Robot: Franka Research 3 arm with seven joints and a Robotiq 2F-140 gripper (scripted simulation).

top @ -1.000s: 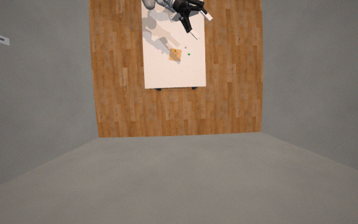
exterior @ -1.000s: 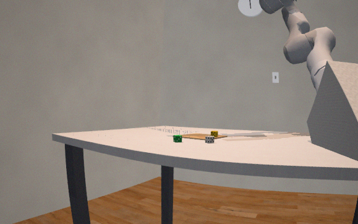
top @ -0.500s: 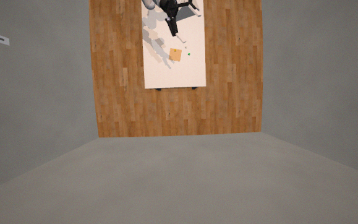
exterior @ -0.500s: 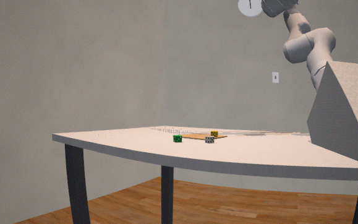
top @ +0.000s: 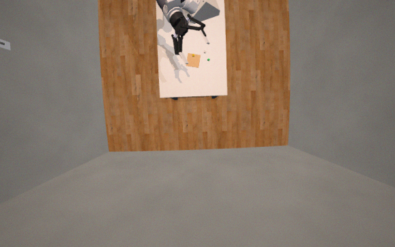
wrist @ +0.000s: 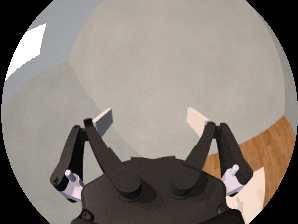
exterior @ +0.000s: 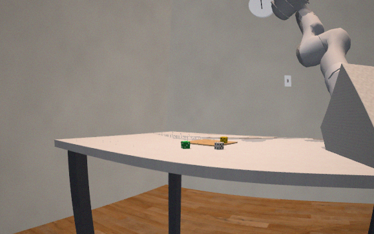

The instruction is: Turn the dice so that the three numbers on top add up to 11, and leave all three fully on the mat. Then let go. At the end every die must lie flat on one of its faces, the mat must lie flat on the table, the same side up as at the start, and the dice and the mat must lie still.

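Right now my hand is 75 cm above the green die, 26 cm past it and 15 cm to the right of it. Also, from my hand: yellow die: 74 cm below, 32 cm behind, 1 cm to the right; then white die: 75 cm below, 35 cm behind, 12 cm to the left; then tan mat: 76 cm below, 27 cm behind, 2 cm to the right.
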